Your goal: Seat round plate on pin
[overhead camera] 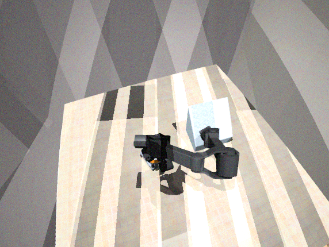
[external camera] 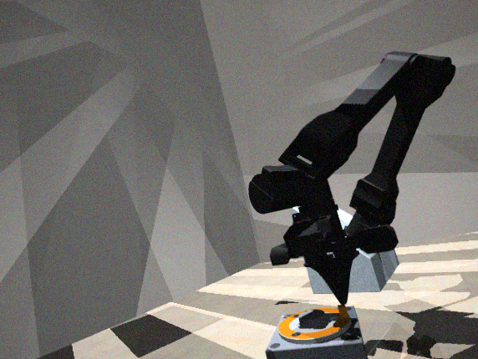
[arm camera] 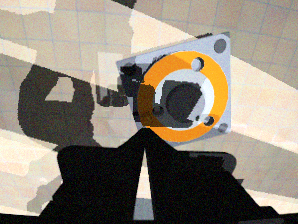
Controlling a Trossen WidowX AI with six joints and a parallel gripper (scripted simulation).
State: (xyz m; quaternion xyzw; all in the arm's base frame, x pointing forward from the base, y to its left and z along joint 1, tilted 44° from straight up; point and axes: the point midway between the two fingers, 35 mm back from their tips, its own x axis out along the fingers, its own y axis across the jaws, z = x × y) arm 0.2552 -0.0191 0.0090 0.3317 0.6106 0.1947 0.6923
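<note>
Right now my gripper tip is 30 mm short of the square grey base, 50 mm to the left of it and 20 mm above it.
</note>
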